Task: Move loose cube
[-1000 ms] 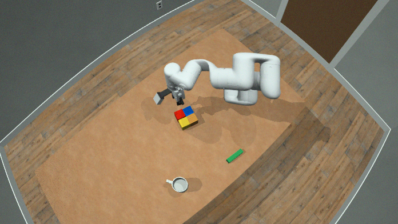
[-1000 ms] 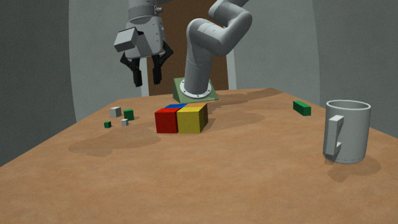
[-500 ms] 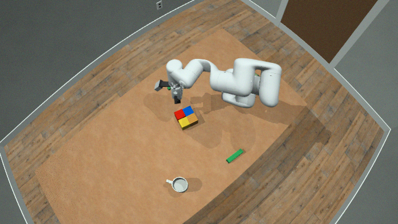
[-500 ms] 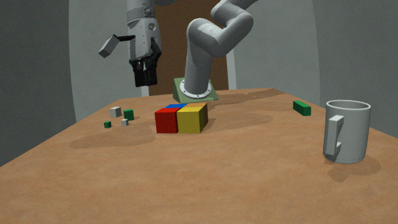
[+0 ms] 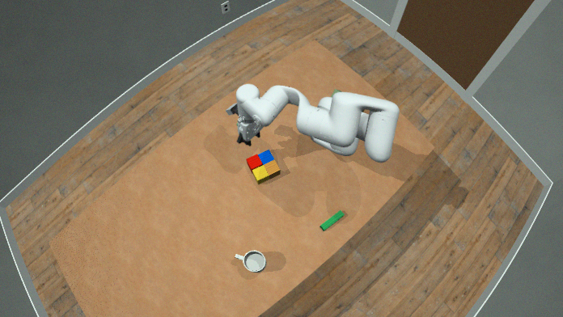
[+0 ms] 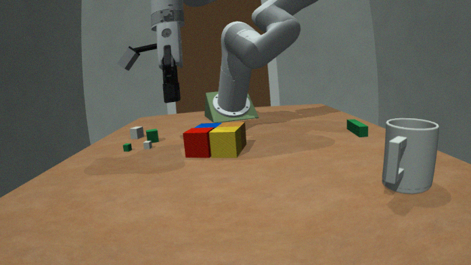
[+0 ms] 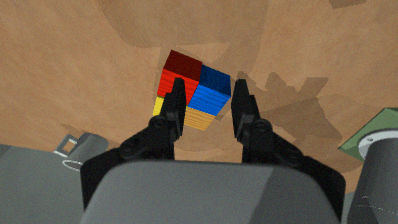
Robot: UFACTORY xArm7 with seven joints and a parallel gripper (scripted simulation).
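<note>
My hand is 5 cm short of the red cube, 5 cm to the right of it and 10 cm above it. The rest, counted from my hand: yellow cube (6 cm ahead, 10 cm to the left, 10 cm below); then orange cube (2 cm ahead, 12 cm to the left, 10 cm below); then blue cube (7 cm to the left, 10 cm below).
</note>
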